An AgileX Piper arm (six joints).
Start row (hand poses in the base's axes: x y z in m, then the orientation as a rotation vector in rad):
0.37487, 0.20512, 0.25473, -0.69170, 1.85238, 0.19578
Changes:
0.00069, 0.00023, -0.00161, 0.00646, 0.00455, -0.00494
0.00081, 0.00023, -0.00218, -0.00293, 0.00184, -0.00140
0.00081, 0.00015, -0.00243, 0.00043, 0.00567, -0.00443
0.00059, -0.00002, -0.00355, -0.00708, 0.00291, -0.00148
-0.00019, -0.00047, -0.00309, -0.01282, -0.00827, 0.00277
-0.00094, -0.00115, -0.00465, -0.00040, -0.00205, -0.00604
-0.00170, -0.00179, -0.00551, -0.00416, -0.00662, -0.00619
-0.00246, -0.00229, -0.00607, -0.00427, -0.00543, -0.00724
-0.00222, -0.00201, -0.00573, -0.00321, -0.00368, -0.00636
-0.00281, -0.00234, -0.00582, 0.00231, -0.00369, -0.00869
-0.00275, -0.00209, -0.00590, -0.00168, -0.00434, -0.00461
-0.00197, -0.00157, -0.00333, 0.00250, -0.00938, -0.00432
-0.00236, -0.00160, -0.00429, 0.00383, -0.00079, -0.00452
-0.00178, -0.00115, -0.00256, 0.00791, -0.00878, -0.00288
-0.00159, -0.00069, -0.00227, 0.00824, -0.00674, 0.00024
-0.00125, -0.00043, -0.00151, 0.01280, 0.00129, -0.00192
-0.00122, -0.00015, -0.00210, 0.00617, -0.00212, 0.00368
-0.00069, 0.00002, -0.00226, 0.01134, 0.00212, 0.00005
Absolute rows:
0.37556, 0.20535, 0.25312, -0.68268, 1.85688, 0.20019
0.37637, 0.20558, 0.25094, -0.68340, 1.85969, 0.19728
0.37718, 0.20573, 0.24851, -0.67901, 1.86638, 0.19692
0.37777, 0.20571, 0.24496, -0.68250, 1.87111, 0.19052
0.37758, 0.20524, 0.24187, -0.69371, 1.86500, 0.17738
0.37664, 0.20409, 0.23722, -0.68823, 1.86503, 0.17234
0.37494, 0.20230, 0.23171, -0.68505, 1.86148, 0.16204
0.37248, 0.20001, 0.22564, -0.68099, 1.85939, 0.15142
0.37026, 0.19800, 0.21991, -0.67709, 1.85847, 0.14299
0.36745, 0.19566, 0.21409, -0.66720, 1.85723, 0.13813
0.36470, 0.19357, 0.20819, -0.66386, 1.85480, 0.13203
0.36273, 0.19200, 0.20486, -0.65768, 1.84670, 0.12819
0.36037, 0.19040, 0.20057, -0.65078, 1.84667, 0.12845
0.35859, 0.18925, 0.19801, -0.64224, 1.83775, 0.13075
0.35700, 0.18856, 0.19574, -0.63645, 1.82978, 0.13610
0.35575, 0.18813, 0.19423, -0.62576, 1.82936, 0.14686
0.35453, 0.18798, 0.19213, -0.62477, 1.82517, 0.15419
0.35384, 0.18800, 0.18987, -0.61691, 1.82515, 0.16519

